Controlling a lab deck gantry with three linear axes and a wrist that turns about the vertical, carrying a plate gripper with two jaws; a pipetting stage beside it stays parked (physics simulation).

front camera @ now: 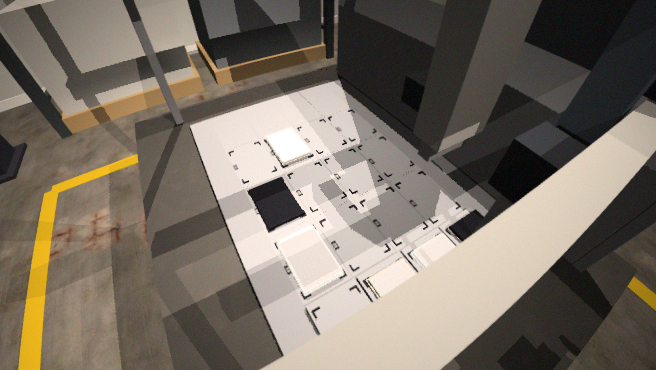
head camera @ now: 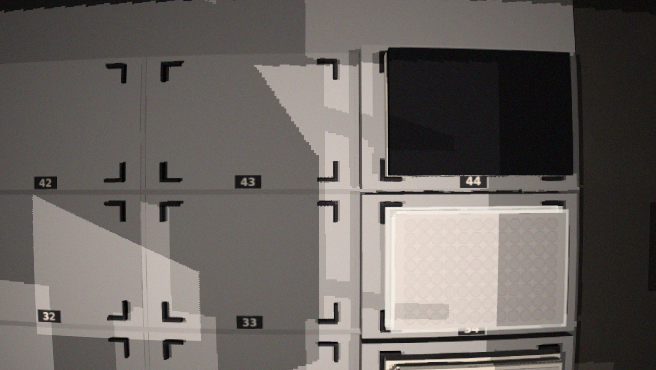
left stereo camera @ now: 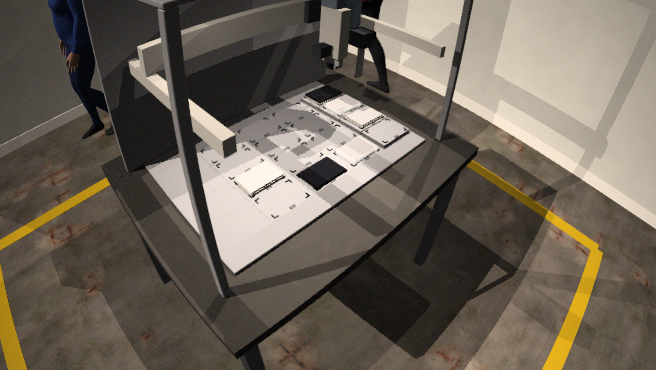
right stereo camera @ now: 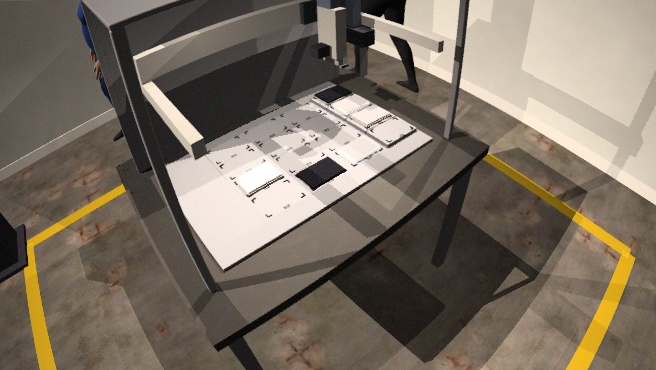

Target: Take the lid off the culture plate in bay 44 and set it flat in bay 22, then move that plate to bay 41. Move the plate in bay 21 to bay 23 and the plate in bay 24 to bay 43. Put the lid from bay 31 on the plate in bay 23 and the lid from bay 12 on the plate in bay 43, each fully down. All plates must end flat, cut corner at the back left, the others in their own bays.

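Places are measured from the robot's base along level axes (x back, y right, z up), in millimetres.
Pixels of known places: gripper, fingertip midpoint: (left stereo camera: 347,71) (right stereo camera: 353,71); robot's base, origin of the base link: (front camera: 229,153) (left stereo camera: 274,217) (right stereo camera: 268,216).
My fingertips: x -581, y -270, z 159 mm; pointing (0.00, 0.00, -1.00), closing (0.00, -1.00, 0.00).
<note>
For each thing: its top centre in the pictures, then the offset to it from my fingertips. "pt": a spot on its surface instead.
- white plate, middle of its top: (front camera: 287,143) (left stereo camera: 259,175) (right stereo camera: 258,176) dy +120, dx +517, dz -143 mm
- cream plate, middle of its top: (front camera: 407,295) (right stereo camera: 371,113) (left stereo camera: 364,114) dy +120, dx +25, dz -130 mm
- pale plate, middle of its top: (head camera: 482,271) (front camera: 449,265) (right stereo camera: 351,102) (left stereo camera: 343,103) dy +13, dx +25, dz -130 mm
- frame post, surface spot: (left stereo camera: 185,150) pt dy +386, dx +848, dz +284 mm
My gripper (left stereo camera: 349,70) (right stereo camera: 353,70) is open and empty, high over the deck's back right part; its fingers are hidden in the front view. A black lid (front camera: 463,225) (head camera: 480,112) (left stereo camera: 323,93) (right stereo camera: 333,94) covers the plate in bay 44, a cream edge showing at its left. A white plate (front camera: 288,145) (left stereo camera: 260,177) (right stereo camera: 259,178) lies in bay 21, a cream plate (front camera: 392,277) (left stereo camera: 364,117) (right stereo camera: 371,116) in bay 24. A black lid (front camera: 276,204) (left stereo camera: 322,173) (right stereo camera: 321,172) lies in bay 12. No lid shows in bay 31 in the front view. Bays 22, 23, 41 and 43 hold no plate.
A pale plate (front camera: 434,250) (head camera: 475,270) (left stereo camera: 342,105) (right stereo camera: 351,105) lies in bay 34, another (front camera: 312,260) (left stereo camera: 356,150) (right stereo camera: 358,150) in bay 13. The pipetting stage (left stereo camera: 334,35) (right stereo camera: 331,35) hangs beside my gripper. A frame post (left stereo camera: 185,150) (right stereo camera: 165,170) stands at the deck's left.
</note>
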